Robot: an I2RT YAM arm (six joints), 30 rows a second.
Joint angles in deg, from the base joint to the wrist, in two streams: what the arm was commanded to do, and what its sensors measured. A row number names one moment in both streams.
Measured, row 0:
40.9 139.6 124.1 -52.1 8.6 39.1
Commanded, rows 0 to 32:
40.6 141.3 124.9 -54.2 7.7 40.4
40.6 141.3 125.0 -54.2 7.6 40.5
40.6 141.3 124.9 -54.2 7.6 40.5
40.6 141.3 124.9 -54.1 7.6 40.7
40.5 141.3 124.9 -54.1 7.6 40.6
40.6 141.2 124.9 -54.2 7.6 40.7
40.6 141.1 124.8 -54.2 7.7 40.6
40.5 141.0 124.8 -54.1 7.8 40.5
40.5 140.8 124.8 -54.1 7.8 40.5
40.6 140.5 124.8 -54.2 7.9 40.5
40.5 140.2 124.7 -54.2 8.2 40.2
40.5 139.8 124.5 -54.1 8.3 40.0
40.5 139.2 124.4 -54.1 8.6 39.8
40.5 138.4 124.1 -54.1 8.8 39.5
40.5 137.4 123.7 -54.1 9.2 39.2
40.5 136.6 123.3 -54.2 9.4 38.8
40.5 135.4 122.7 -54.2 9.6 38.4
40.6 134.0 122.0 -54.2 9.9 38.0
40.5 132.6 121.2 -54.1 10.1 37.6
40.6 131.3 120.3 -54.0 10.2 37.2
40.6 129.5 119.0 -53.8 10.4 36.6
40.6 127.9 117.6 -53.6 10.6 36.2
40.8 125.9 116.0 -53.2 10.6 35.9
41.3 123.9 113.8 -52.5 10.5 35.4
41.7 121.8 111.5 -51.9 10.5 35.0
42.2 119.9 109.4 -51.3 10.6 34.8
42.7 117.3 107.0 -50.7 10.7 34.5
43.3 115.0 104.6 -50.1 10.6 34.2
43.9 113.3 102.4 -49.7 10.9 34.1
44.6 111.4 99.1 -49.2 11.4 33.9
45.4 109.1 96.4 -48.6 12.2 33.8
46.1 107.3 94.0 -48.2 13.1 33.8
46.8 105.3 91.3 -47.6 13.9 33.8
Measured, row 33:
45.0 108.3 97.1 -48.5 10.8 35.1
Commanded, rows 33 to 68:
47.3 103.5 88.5 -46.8 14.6 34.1
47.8 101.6 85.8 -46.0 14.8 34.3
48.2 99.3 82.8 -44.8 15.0 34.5
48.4 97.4 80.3 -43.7 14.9 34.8
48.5 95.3 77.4 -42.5 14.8 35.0
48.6 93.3 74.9 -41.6 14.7 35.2
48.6 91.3 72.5 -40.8 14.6 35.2
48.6 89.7 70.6 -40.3 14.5 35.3
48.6 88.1 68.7 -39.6 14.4 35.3
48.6 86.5 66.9 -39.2 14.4 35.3
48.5 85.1 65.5 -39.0 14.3 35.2
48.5 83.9 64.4 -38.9 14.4 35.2
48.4 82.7 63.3 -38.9 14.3 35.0
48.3 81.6 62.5 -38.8 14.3 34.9
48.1 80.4 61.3 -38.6 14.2 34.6
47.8 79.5 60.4 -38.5 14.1 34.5
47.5 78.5 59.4 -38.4 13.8 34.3
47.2 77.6 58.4 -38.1 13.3 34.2
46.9 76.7 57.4 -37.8 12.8 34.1
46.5 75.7 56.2 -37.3 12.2 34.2
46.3 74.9 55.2 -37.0 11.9 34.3
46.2 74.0 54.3 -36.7 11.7 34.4
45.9 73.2 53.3 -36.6 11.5 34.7
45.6 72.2 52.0 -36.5 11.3 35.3
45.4 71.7 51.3 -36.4 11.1 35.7
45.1 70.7 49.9 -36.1 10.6 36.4
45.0 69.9 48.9 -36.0 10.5 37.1
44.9 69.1 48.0 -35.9 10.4 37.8
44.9 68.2 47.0 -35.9 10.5 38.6
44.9 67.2 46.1 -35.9 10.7 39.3
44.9 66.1 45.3 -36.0 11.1 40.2
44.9 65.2 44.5 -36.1 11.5 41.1
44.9 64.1 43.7 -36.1 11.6 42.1
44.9 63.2 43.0 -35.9 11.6 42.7
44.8 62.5 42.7 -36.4 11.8 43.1
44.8 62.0 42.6 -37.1 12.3 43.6
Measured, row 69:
45.0 64.0 43.7 -36.4 11.0 40.1
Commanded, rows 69 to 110:
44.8 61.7 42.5 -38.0 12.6 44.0
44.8 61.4 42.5 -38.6 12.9 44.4
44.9 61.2 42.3 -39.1 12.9 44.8
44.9 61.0 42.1 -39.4 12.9 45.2
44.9 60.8 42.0 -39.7 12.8 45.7
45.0 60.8 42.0 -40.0 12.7 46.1
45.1 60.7 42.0 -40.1 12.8 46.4
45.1 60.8 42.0 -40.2 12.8 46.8
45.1 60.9 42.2 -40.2 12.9 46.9
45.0 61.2 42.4 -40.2 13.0 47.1
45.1 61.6 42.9 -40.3 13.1 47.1
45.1 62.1 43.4 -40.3 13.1 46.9
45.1 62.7 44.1 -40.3 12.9 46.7
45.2 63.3 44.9 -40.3 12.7 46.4
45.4 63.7 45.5 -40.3 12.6 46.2
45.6 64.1 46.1 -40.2 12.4 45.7
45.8 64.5 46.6 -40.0 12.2 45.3
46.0 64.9 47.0 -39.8 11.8 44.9
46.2 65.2 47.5 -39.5 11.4 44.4
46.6 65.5 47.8 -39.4 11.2 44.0
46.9 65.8 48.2 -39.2 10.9 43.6
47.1 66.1 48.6 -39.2 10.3 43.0
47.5 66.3 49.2 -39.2 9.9 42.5
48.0 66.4 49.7 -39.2 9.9 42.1
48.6 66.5 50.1 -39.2 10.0 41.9
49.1 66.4 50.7 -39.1 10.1 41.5
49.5 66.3 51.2 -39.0 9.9 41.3
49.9 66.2 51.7 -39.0 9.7 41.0
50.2 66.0 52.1 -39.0 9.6 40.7
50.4 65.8 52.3 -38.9 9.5 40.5
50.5 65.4 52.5 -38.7 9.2 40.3
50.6 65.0 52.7 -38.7 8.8 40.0
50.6 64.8 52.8 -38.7 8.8 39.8
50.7 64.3 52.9 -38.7 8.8 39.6
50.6 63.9 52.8 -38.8 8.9 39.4
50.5 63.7 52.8 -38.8 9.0 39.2
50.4 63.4 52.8 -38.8 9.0 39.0
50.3 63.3 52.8 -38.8 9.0 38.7
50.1 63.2 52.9 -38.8 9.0 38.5
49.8 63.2 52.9 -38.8 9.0 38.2
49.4 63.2 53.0 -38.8 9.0 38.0
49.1 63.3 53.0 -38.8 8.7 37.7
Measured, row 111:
49.9 63.9 51.4 -38.3 9.0 39.6
